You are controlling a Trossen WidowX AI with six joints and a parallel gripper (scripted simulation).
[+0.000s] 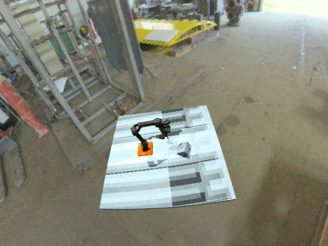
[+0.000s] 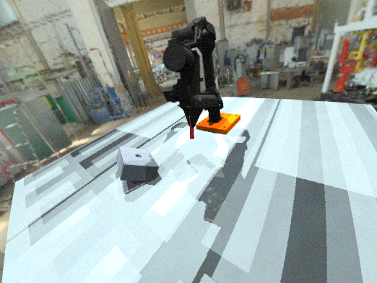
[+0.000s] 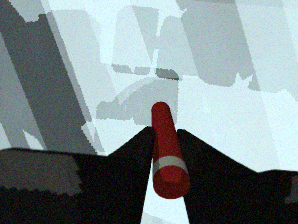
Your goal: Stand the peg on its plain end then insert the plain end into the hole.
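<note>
My gripper tip is 17 cm short of the grey sloped panel, 14 cm to the left of it and 8 cm above it. Also, from my gripper tip: red peg: 2 cm above.
</note>
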